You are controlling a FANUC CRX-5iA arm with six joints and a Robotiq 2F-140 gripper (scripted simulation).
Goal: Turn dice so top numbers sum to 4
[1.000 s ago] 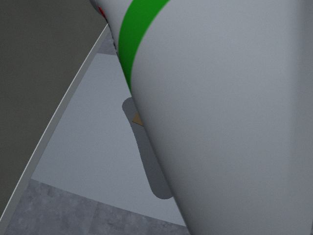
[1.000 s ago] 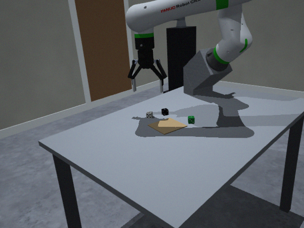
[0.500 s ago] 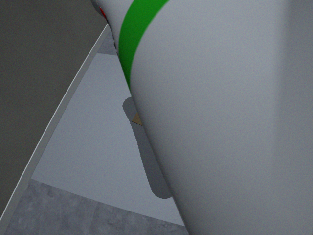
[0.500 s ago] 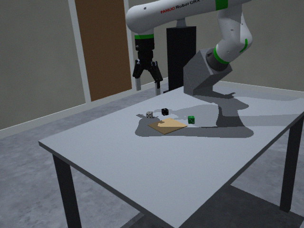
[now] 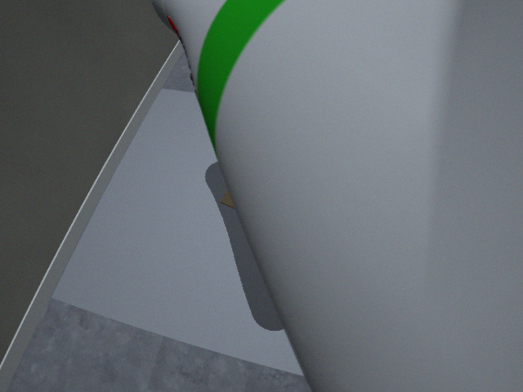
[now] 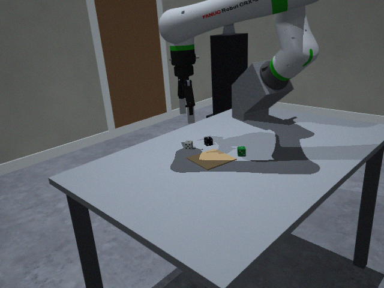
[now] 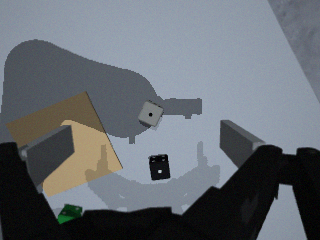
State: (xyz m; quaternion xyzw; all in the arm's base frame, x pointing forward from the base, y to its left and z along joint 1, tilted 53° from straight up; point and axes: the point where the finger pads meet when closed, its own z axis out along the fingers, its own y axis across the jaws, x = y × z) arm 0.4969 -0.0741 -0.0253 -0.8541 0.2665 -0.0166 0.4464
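The white die is 130 mm below my hand. Round my hand: tan mat (20 mm ahead, 150 mm to the left, 140 mm below); black die (80 mm behind, 30 mm to the left, 130 mm below); green die (90 mm behind, 210 mm to the left, 130 mm below).
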